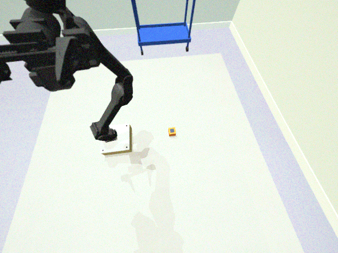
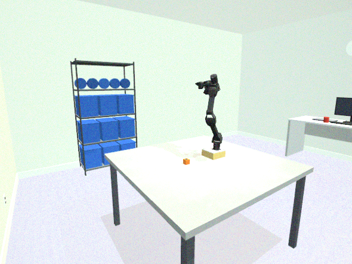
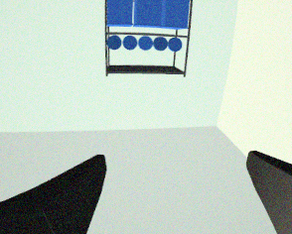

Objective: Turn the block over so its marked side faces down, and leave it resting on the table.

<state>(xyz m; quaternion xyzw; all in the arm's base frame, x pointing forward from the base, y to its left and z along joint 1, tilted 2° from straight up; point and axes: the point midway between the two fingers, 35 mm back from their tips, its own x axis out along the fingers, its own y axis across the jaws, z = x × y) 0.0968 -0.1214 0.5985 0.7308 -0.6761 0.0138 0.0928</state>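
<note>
My gripper tip is now 260 mm short of the orange block, 120 mm to the right of it and 640 mm above it.
</note>
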